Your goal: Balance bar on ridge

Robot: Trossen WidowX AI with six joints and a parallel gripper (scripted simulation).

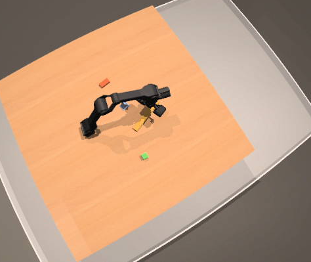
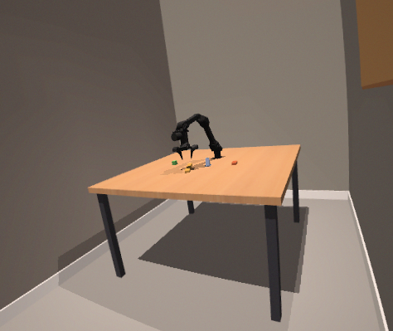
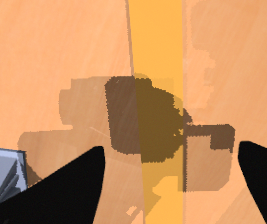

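Now: gripper tip 70 mm above the yellow bar, 20 mm past it and 10 mm to the left of it. The rest, counted from my gripper tip: green cube: 230 mm to the right, 170 mm behind, 60 mm below; orange-red block: 310 mm to the left, 150 mm behind, 70 mm below.
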